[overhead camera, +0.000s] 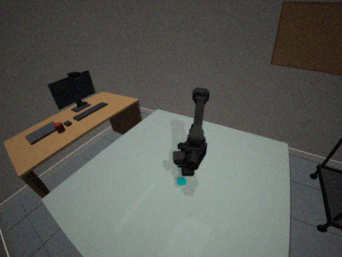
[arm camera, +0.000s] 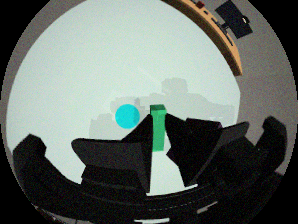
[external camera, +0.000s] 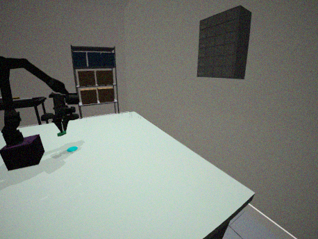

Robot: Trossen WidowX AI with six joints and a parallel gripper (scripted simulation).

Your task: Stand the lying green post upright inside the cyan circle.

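Now: gripper tip 120 mm above the cyan circle, 20 mm to the right of it and 20 mm short of it. From my gripper tip the other things lie so: green post 20 mm to the left, 10 mm below, 10 mm behind.
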